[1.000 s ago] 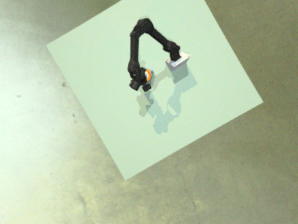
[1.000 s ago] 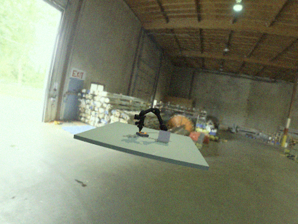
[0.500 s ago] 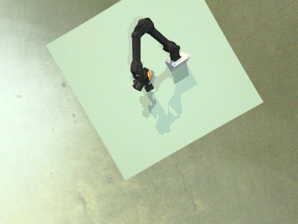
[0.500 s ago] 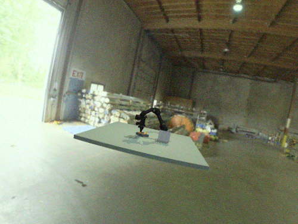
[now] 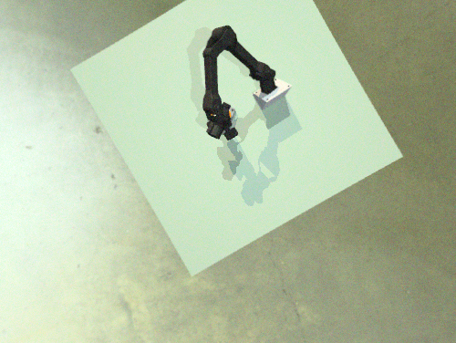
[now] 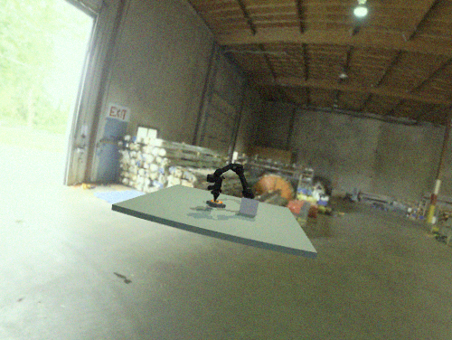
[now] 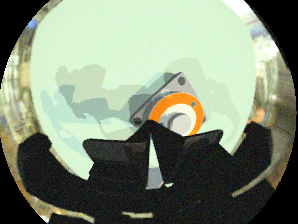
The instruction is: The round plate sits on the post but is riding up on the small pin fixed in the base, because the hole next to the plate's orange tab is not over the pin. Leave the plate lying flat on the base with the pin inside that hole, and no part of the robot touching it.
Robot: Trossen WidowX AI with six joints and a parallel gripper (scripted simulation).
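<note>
Now: the round plate 30 mm to the right of my gripper tip, 10 mm below it and 10 mm behind it.
</note>
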